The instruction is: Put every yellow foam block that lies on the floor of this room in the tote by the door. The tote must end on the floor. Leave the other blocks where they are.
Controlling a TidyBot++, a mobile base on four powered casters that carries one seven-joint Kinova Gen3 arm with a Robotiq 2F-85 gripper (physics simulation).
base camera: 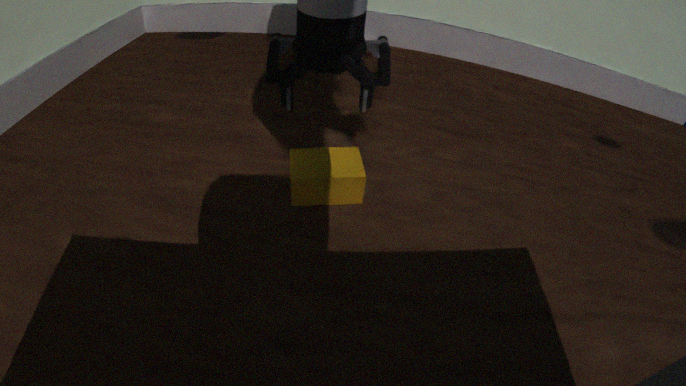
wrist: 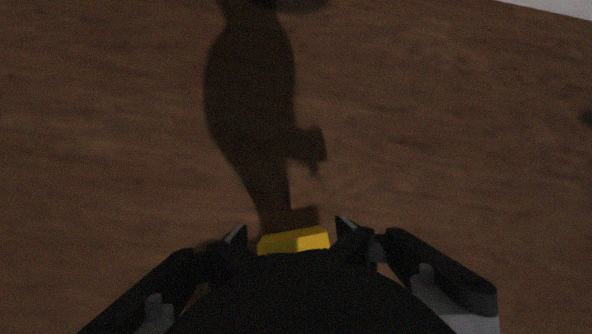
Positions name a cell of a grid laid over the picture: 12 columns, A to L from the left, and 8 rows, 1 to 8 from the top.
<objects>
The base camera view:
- my gripper: F3
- yellow foam block: F4
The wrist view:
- my gripper: F6
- yellow foam block: G6
</objects>
